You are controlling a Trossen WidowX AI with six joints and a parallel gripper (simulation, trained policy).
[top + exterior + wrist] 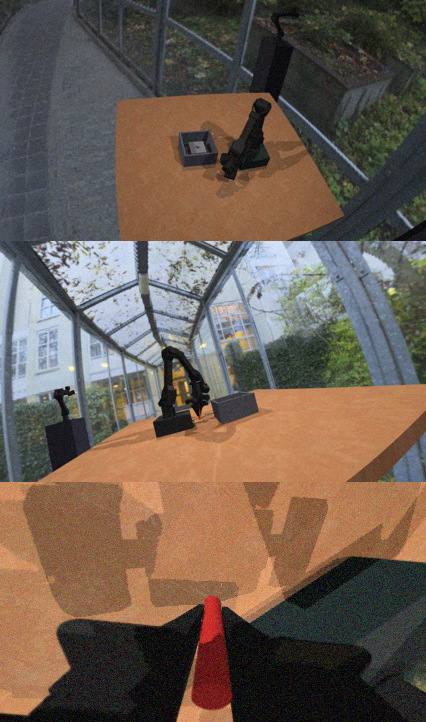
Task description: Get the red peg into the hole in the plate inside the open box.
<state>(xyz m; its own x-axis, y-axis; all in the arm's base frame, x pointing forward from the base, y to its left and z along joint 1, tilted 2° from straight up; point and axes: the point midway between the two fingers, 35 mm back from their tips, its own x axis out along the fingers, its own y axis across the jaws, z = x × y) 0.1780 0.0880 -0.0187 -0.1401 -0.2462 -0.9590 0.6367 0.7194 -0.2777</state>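
Right now the pale plate is 18 cm to the right of my gripper tip, 15 cm ahead of it and 3 cm above it. Also, from my gripper tip: grey box: 18 cm to the right, 15 cm ahead, 1 cm above; red peg: 3 cm above, 1 cm to the left, 1 cm ahead.
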